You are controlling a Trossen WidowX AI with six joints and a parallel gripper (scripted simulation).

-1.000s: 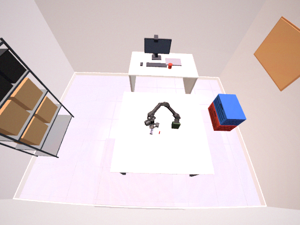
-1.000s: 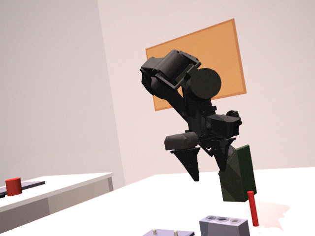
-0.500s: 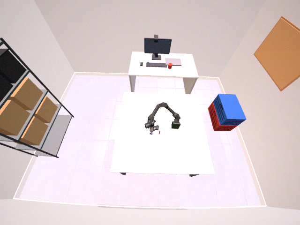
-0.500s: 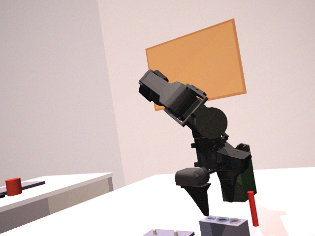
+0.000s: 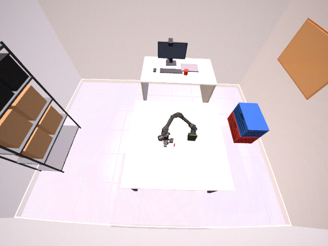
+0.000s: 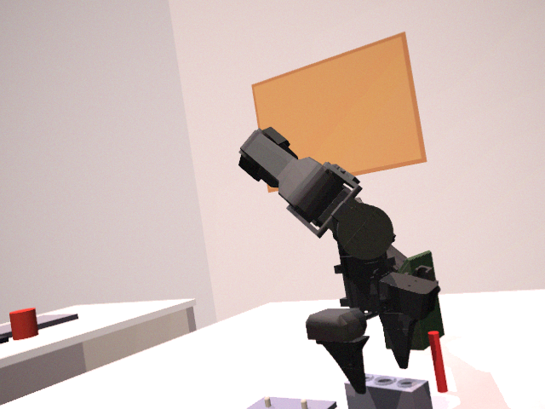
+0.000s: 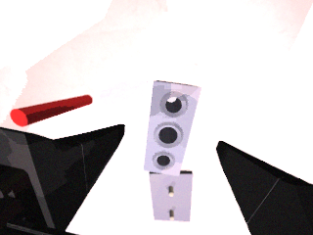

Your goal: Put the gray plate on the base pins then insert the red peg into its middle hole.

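The gray plate is 10 mm below my gripper tip. The rest, counted from my gripper tip: base (10 mm ahead, 150 mm to the right, 40 mm below); red peg (110 mm behind, 30 mm to the left, 10 mm below).
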